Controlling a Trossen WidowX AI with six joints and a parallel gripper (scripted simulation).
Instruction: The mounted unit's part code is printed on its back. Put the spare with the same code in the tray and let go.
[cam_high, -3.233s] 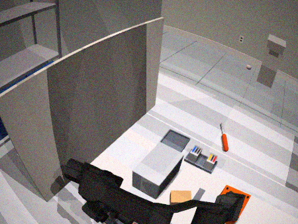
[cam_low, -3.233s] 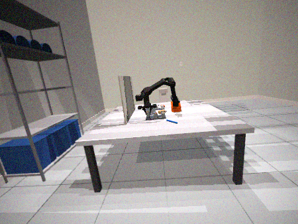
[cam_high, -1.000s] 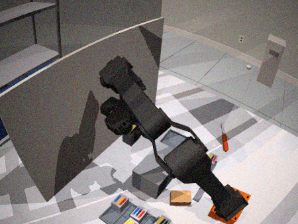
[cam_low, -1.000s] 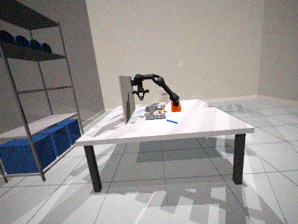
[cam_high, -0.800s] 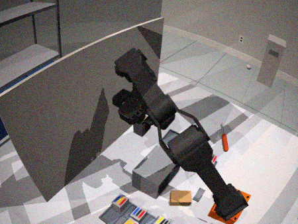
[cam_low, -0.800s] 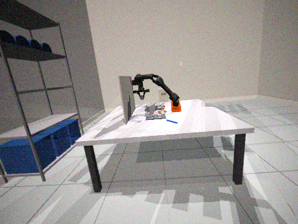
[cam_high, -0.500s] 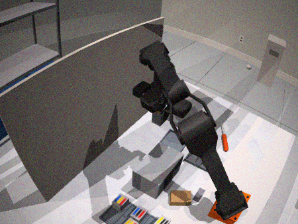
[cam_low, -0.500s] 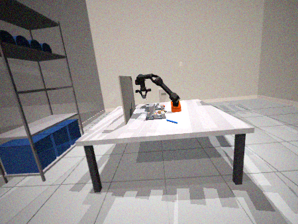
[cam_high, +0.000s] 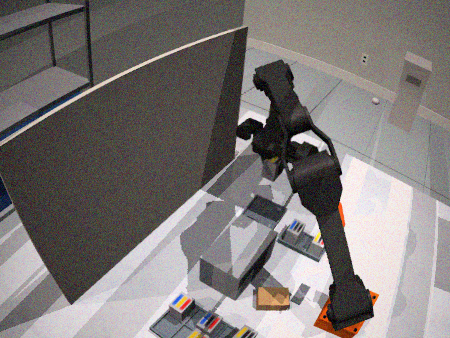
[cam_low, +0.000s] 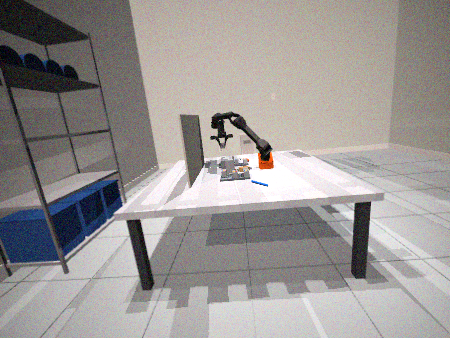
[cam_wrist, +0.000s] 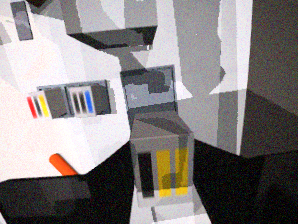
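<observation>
Now: gripper tip 160 mm above the square grey tray. Also, from my gripper tip: mounted unit 190 mm to the left, 110 mm below, 60 mm behind; cardboard box 200 mm to the left, 180 mm behind, 150 mm below; tall grey panel 210 mm to the left, 180 mm ahead, 60 mm above.
</observation>
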